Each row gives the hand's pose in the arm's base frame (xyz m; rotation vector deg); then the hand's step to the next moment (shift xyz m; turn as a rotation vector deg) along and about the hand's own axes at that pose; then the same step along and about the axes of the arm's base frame.
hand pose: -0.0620 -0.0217 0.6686 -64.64 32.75 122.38
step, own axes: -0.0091 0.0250 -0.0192 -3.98 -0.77 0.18
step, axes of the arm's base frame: -0.0033 -0.0326 -0.0007 2.12 -0.70 3.39
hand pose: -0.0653 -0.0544 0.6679 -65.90 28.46 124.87
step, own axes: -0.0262 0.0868 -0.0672 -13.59 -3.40 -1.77
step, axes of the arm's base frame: -0.0067 -0.1121 -0.0116 9.20 -3.21 10.22
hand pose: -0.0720 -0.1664 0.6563 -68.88 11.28 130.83
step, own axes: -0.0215 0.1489 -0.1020 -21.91 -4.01 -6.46
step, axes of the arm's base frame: 0.0042 -0.1712 -0.0609 16.65 -7.74 14.16
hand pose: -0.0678 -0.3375 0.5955 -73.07 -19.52 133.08
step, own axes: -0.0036 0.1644 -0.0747 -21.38 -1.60 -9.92
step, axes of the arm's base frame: 0.0188 -0.1438 -0.1076 18.65 -9.57 10.89
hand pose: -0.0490 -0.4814 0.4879 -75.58 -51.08 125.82
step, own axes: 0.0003 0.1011 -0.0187 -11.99 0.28 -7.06
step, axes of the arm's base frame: 0.0133 -0.0652 -0.0784 11.75 -5.74 4.76
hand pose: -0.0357 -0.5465 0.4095 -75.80 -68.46 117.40
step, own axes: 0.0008 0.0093 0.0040 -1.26 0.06 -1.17
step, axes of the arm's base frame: -0.0030 -0.0062 -0.0075 1.62 -0.43 0.40
